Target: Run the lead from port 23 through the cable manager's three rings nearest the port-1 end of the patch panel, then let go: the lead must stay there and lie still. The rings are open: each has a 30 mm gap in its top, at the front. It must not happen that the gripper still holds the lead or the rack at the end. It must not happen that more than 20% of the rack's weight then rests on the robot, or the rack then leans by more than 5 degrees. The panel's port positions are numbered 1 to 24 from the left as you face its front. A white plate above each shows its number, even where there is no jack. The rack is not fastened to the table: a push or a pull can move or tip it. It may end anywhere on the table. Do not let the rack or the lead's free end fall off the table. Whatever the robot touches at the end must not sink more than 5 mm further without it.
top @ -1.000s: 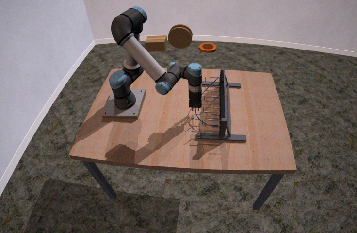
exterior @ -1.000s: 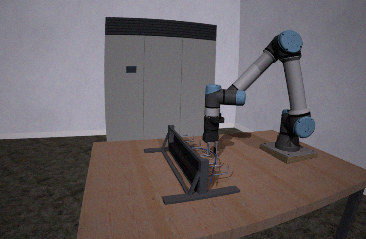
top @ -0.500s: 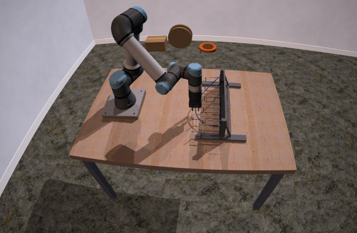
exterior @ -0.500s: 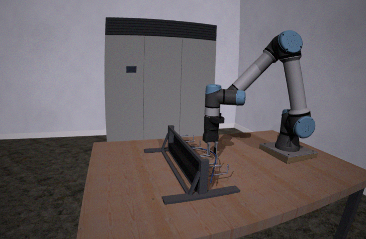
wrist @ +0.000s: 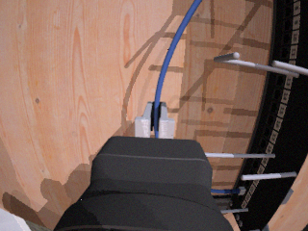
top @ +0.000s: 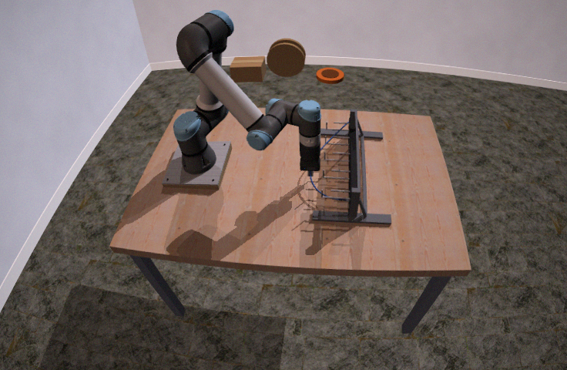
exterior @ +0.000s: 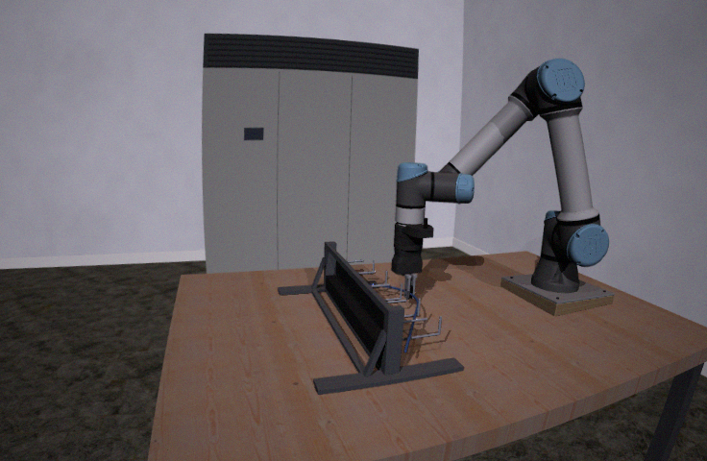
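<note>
My hand is 170 mm short of the dark rack, 50 mm to the right of it and 20 mm below it.
</note>
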